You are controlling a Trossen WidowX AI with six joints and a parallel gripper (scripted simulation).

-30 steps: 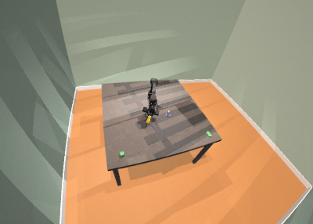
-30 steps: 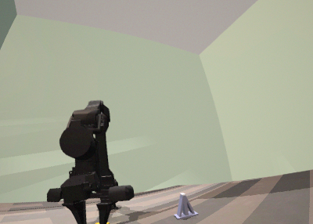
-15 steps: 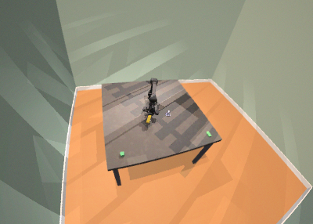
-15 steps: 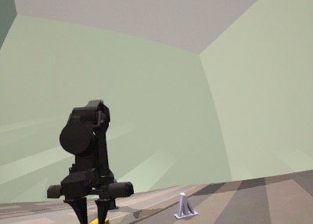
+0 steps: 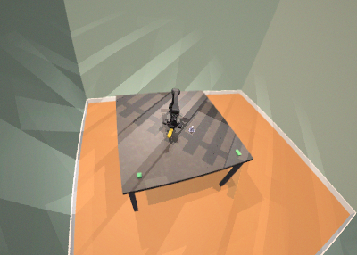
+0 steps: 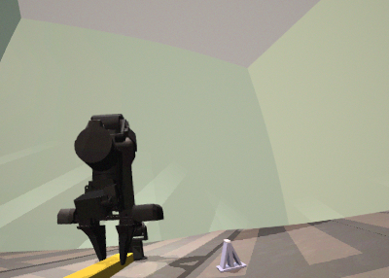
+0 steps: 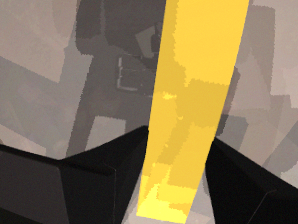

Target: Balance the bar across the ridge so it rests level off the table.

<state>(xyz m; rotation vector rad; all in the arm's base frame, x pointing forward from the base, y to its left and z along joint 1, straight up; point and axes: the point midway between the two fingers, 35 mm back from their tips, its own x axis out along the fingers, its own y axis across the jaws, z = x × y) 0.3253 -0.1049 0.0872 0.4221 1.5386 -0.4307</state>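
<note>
Right now the small grey ridge stand is 10 mm ahead of my gripper tip, 230 mm to the left of it and 20 mm below it. Also, from my gripper tip: yellow bar (20 mm ahead, 10 mm to the right).
</note>
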